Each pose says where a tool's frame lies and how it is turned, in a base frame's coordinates. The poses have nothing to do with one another.
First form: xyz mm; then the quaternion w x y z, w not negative.
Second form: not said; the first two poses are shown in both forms.
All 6 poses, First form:
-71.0, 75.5, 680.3, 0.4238, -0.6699, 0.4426, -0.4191
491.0, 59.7, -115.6, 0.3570, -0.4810, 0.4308, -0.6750
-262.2, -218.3, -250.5, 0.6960, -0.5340, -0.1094, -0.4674
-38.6, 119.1, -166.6, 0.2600, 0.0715, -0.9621, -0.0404
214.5, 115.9, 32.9, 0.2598, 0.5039, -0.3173, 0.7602
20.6, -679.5, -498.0, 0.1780, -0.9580, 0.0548, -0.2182
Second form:
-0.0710, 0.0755, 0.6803, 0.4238, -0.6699, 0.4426, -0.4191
0.4910, 0.0597, -0.1156, 0.3570, -0.4810, 0.4308, -0.6750
-0.2622, -0.2183, -0.2505, 0.6960, -0.5340, -0.1094, -0.4674
-0.0386, 0.1191, -0.1666, 0.2600, 0.0715, -0.9621, -0.0404
0.2145, 0.1159, 0.0329, 0.2598, 0.5039, -0.3173, 0.7602
0.0206, -0.6795, -0.4980, 0.1780, -0.9580, 0.0548, -0.2182

